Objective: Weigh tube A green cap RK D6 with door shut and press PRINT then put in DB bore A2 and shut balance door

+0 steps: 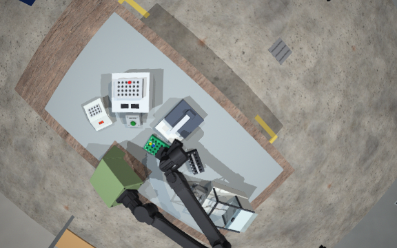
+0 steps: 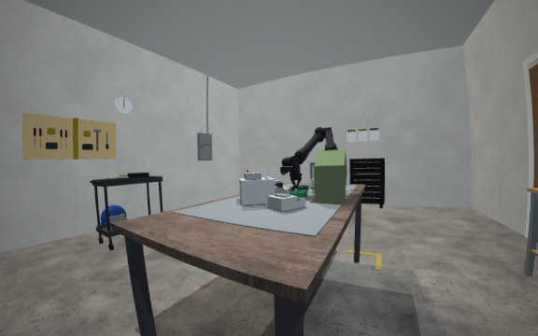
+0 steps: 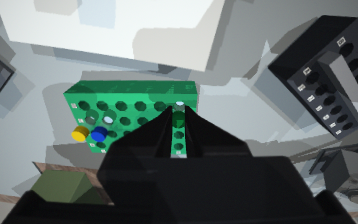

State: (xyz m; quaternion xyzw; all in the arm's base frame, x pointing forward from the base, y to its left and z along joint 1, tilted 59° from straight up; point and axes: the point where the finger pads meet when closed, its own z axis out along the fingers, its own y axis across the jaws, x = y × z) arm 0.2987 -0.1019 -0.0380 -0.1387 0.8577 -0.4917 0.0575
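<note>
My gripper is now 20 mm above the green-capped tube. Also, from my hand: magnet block MG (160 mm to the right, 50 mm ahead, 30 mm below); then white print key (290 mm to the right, 80 mm behind, 20 mm above); then green tube rack RK (40 mm to the left, 40 mm behind, 30 mm below).
</note>
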